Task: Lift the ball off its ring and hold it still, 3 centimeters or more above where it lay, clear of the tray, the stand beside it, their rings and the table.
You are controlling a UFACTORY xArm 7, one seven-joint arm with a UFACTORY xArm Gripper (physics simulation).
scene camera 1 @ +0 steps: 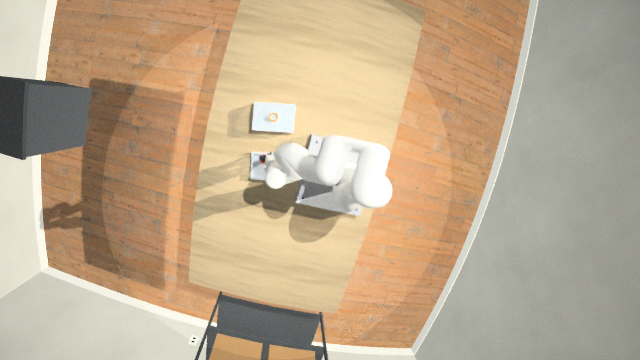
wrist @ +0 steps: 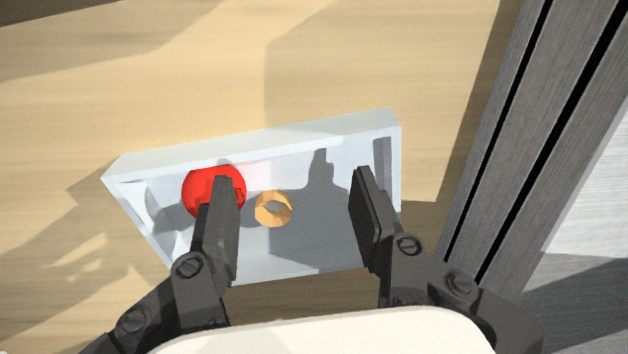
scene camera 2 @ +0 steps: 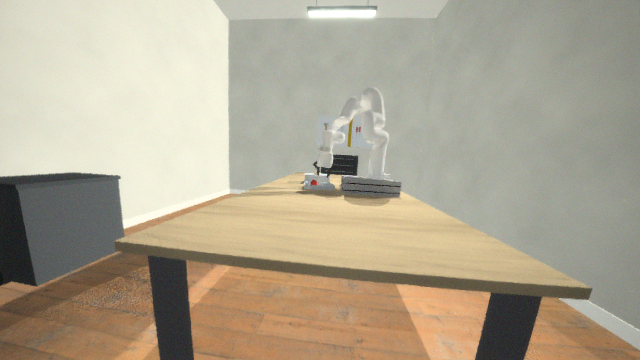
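Seen in the pictures: gripper, fingertip midpoint: (wrist: 294,190) (scene camera 2: 322,176); arm's base at its link origin: (scene camera 1: 349,176) (scene camera 2: 374,178).
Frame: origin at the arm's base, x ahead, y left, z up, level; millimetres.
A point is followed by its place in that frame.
The red ball (scene camera 1: 262,159) (scene camera 2: 314,183) @[x 376, y 118, z -53 mm] (wrist: 192,192) @[x 397, y 90, z -39 mm] is in the light grey tray (scene camera 1: 256,171) @[x 399, y 177, z -76 mm] (wrist: 260,137) @[x 360, y 61, z -67 mm], near its long far wall in the wrist view. It lies beside the small orange ring (wrist: 273,218) @[x 344, y 134, z -68 mm] on the tray floor, not on it. My gripper (scene camera 2: 322,172) @[x 338, y 57, z -11 mm] (wrist: 294,190) @[x 338, y 57, z -11 mm] is open, with nothing between its fingers. In the wrist view its left finger overlaps the ball and hides part of it; I cannot tell whether they touch. The ring shows between the two fingers, and the right finger is over the tray's right part. The arm hides part of the tray in scene camera 1.
The pale stand (scene camera 1: 260,126) @[x 464, y -36, z -14 mm] with its own orange ring (scene camera 1: 269,117) @[x 443, y -90, z -3 mm] is beside the tray, above it in scene camera 1. The arm's grey ribbed base (scene camera 2: 371,187) @[x 19, y 182, z -34 mm] (wrist: 545,105) @[x 217, y -1, z -32 mm] is on the tray's right in the wrist view. All are on the wooden table (scene camera 1: 320,60) @[x 353, y -437, z -79 mm] (scene camera 2: 350,235) @[x 70, y 748, z -79 mm].
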